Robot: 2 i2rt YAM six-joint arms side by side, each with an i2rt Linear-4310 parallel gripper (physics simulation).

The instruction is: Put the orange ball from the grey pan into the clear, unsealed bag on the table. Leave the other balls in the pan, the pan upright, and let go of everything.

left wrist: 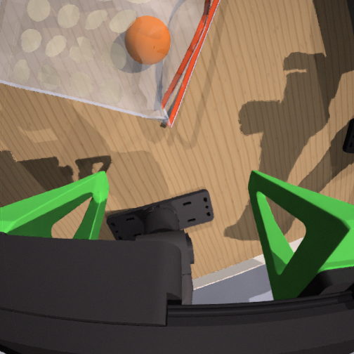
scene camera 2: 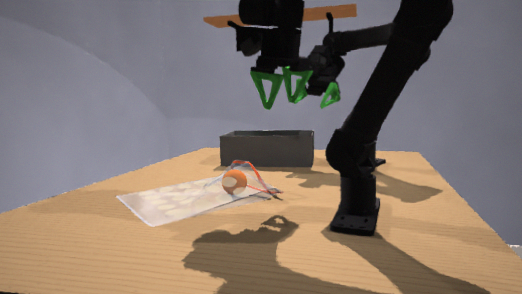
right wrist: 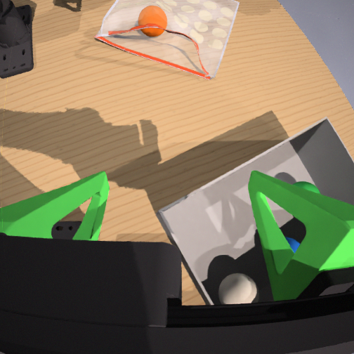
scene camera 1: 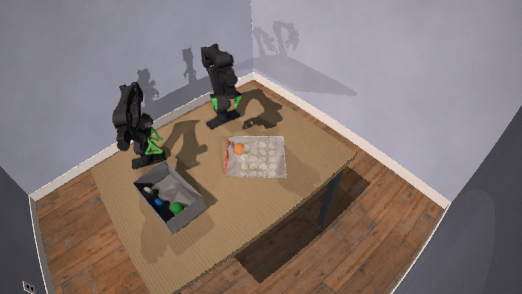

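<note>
The orange ball (scene camera 1: 239, 149) (scene camera 2: 234, 182) (left wrist: 147, 40) (right wrist: 152, 21) lies inside the clear bag (scene camera 1: 265, 172) (scene camera 2: 160, 212) (left wrist: 95, 80) (right wrist: 215, 62), near its red-rimmed mouth. The bag lies on the table. The grey pan (scene camera 1: 196, 215) (scene camera 2: 267, 150) (right wrist: 200, 215) stands upright and holds a green ball (scene camera 1: 177, 207), a blue ball (scene camera 1: 158, 202) and a whitish ball (scene camera 1: 147, 190) (right wrist: 238, 289). My left gripper (scene camera 1: 226, 103) (scene camera 2: 282, 106) (left wrist: 177, 178) is open and empty, high above the table behind the bag. My right gripper (scene camera 1: 157, 142) (right wrist: 178, 178) is open and empty, raised beside the pan.
The wooden table (scene camera 1: 120, 210) (scene camera 2: 100, 255) carries both arm bases. The left arm's base (scene camera 1: 223, 119) (scene camera 2: 354, 222) stands behind the bag in scene camera 1. The right arm's base (scene camera 1: 148, 160) stands just behind the pan. Walls rise behind both arms.
</note>
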